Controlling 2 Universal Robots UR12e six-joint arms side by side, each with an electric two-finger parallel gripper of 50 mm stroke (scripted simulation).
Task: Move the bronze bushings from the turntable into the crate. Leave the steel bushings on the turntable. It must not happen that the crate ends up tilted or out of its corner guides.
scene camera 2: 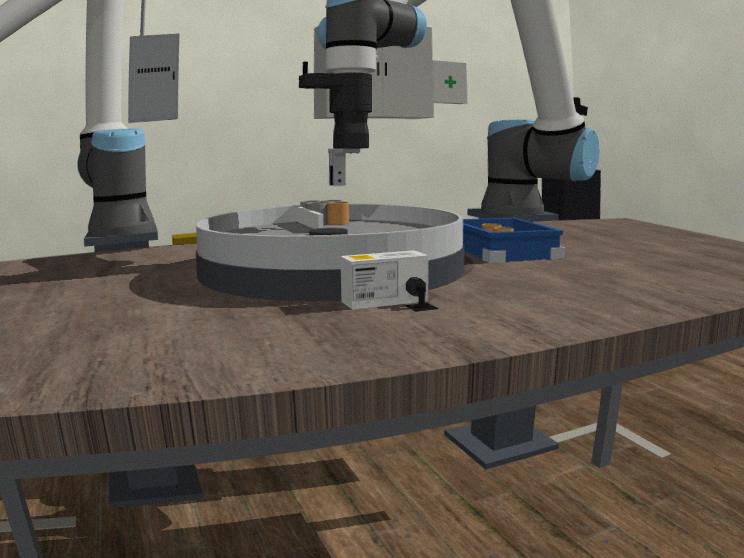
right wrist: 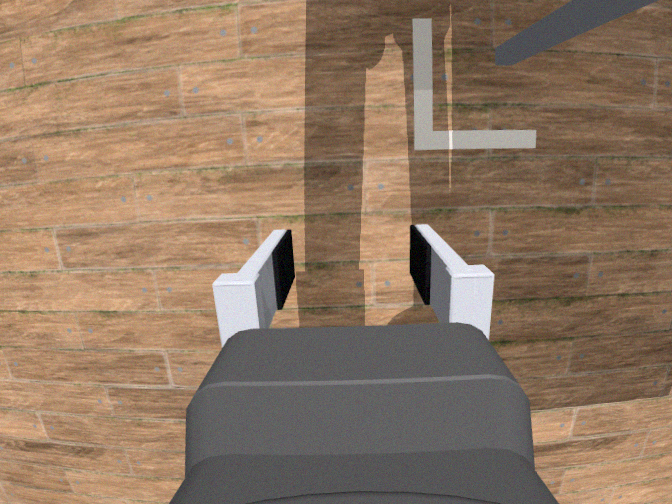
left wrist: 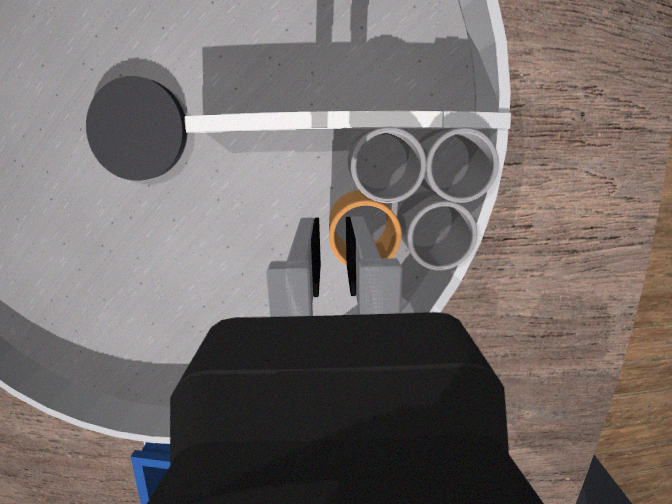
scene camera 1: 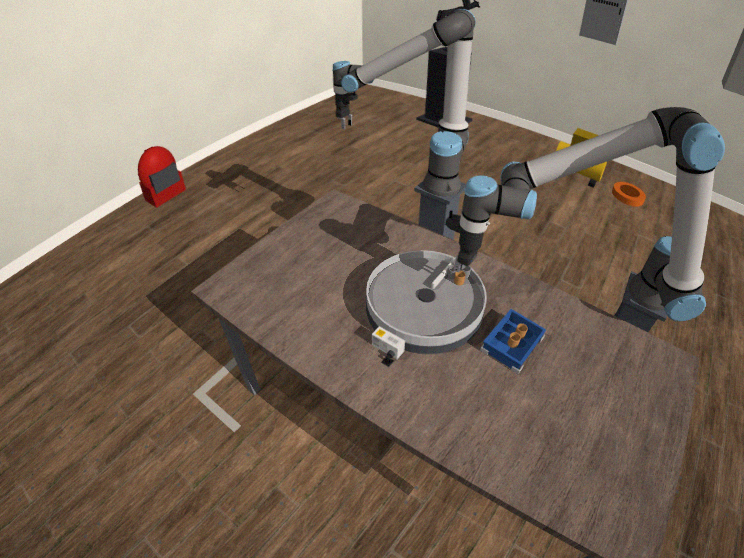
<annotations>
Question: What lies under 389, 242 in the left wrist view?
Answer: A bronze bushing.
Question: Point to a steel bushing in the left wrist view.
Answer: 455, 248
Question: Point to a steel bushing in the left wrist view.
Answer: At 482, 170
</annotations>
